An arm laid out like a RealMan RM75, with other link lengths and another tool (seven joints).
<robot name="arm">
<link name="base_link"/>
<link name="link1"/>
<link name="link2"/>
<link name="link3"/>
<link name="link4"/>
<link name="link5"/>
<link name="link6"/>
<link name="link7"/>
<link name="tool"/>
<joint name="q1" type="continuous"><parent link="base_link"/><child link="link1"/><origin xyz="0 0 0.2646" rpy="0 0 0"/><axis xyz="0 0 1"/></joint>
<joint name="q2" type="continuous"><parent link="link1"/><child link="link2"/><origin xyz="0 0 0" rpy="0 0 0"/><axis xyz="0 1 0"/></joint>
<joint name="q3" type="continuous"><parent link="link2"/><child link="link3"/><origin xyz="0 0 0.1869" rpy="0 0 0"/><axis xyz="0 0 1"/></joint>
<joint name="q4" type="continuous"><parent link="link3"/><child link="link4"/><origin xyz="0 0 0" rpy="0 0 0"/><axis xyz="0 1 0"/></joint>
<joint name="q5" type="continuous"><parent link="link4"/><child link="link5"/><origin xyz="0 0 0.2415" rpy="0 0 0"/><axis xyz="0 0 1"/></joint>
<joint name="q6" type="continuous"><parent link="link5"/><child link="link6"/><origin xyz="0 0 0" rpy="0 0 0"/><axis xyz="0 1 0"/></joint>
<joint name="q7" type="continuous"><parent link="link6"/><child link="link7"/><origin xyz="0 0 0.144" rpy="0 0 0"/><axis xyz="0 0 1"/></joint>
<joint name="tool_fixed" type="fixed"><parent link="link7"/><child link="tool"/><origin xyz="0.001 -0.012 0.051" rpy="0.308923 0 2.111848"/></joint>
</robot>
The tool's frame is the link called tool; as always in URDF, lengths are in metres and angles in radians. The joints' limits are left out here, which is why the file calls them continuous.
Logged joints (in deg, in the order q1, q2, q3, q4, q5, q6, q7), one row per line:
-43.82 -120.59 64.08 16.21 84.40 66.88 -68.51
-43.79 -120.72 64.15 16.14 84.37 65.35 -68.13
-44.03 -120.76 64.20 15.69 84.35 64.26 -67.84
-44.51 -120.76 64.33 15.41 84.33 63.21 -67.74
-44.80 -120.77 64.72 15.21 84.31 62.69 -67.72
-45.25 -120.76 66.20 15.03 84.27 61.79 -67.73
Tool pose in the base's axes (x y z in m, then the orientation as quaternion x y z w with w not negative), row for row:
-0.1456 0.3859 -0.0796 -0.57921 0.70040 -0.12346 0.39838
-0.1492 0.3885 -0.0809 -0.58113 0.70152 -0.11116 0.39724
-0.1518 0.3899 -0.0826 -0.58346 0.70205 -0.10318 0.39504
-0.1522 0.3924 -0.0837 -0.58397 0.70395 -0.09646 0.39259
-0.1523 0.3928 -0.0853 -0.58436 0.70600 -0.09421 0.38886
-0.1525 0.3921 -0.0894 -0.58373 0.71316 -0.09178 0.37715
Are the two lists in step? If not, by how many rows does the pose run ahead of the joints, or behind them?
They are in step.
